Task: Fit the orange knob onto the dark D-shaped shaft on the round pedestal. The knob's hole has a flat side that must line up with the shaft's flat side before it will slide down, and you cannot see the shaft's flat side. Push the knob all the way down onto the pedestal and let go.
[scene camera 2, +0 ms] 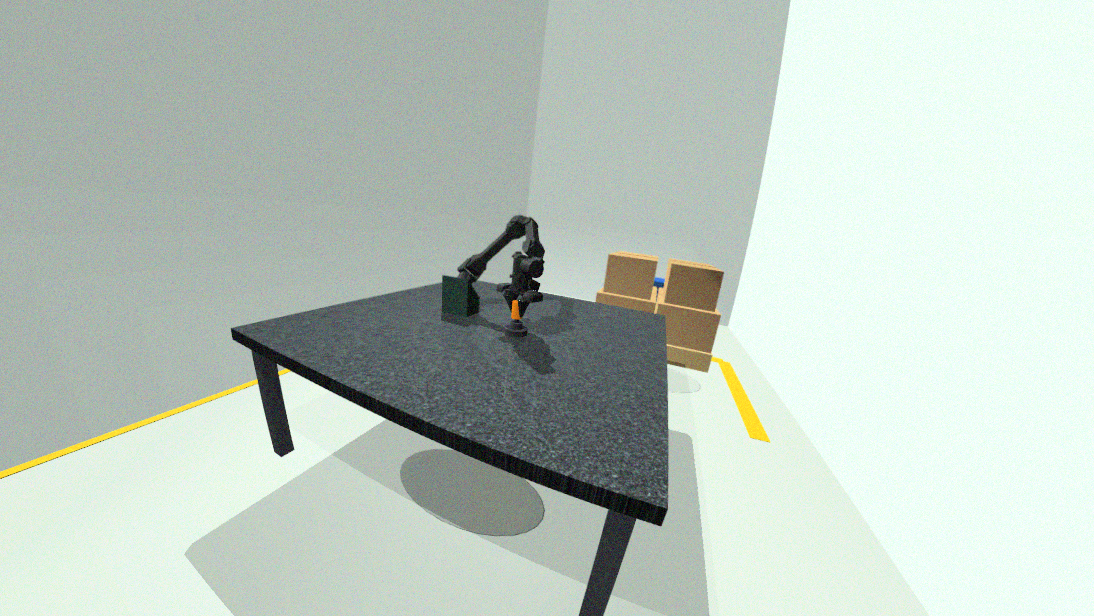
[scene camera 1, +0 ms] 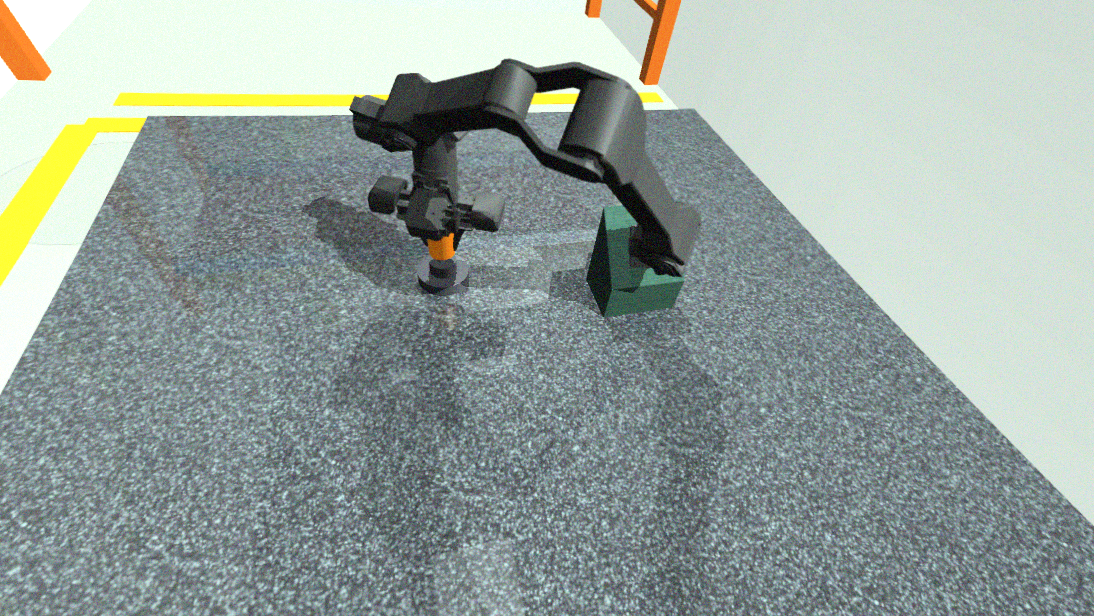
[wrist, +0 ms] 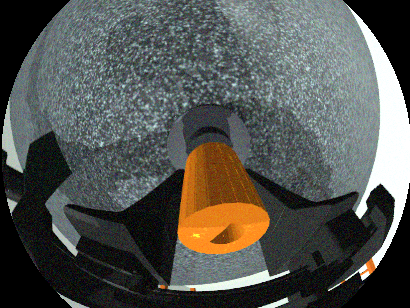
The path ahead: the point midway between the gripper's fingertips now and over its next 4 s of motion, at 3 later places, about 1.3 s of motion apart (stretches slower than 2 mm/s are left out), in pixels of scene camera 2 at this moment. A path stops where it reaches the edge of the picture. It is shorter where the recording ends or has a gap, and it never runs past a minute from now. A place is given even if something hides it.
My gripper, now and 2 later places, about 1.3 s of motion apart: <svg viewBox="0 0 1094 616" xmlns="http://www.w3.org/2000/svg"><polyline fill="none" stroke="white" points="516,315 516,315 518,301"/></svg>
